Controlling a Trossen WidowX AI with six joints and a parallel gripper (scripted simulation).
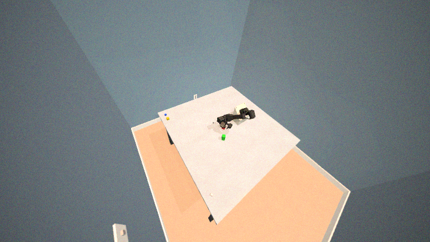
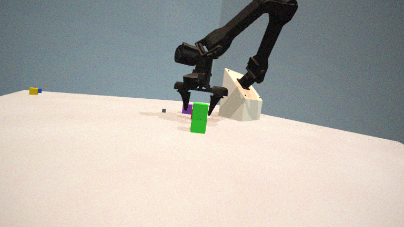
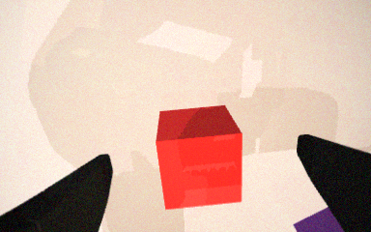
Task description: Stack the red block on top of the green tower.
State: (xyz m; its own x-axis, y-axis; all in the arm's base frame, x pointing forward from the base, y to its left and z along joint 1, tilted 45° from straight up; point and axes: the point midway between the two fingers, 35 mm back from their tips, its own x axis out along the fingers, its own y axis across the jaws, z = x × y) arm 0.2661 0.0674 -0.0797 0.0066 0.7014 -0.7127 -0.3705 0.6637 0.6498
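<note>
Now: gripper tip 10 mm above the red block. The rest, counted from my gripper tip: small dark cube 50 mm ahead, 130 mm to the right, 20 mm below; purple block 50 mm behind, 110 mm to the right; yellow block 500 mm ahead, 490 mm to the right, 10 mm below.
</note>
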